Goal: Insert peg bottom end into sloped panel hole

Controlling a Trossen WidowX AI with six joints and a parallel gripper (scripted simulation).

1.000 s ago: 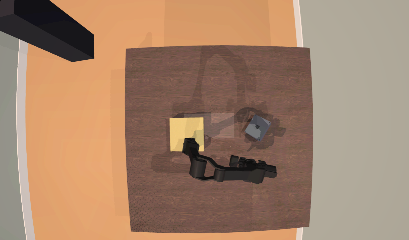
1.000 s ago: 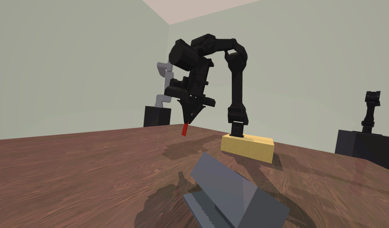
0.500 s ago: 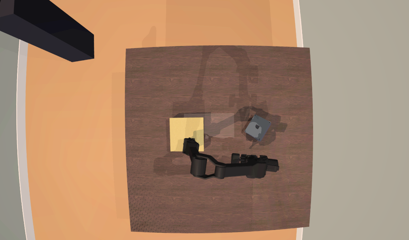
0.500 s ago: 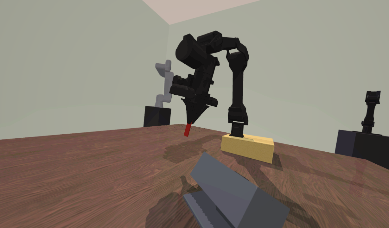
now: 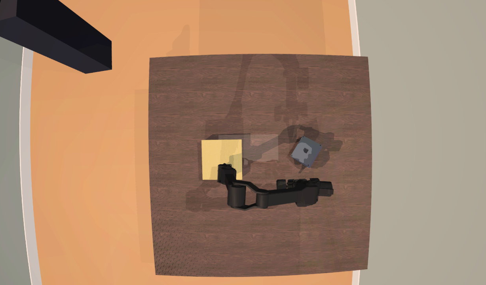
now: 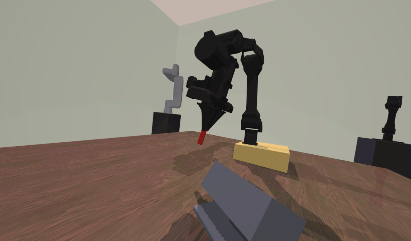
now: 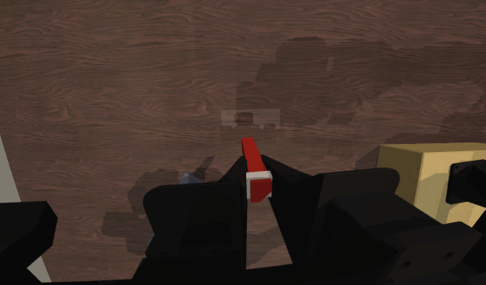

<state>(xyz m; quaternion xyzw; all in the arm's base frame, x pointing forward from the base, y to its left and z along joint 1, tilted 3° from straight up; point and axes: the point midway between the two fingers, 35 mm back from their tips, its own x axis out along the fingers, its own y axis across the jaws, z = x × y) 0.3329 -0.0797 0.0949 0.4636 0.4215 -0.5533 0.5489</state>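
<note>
Right now my gripper tip is 15 cm to the right of the grey sloped panel, 11 cm short of it and 9 cm above it. The rest, counted from my gripper tip: red square peg (2 cm above).
</note>
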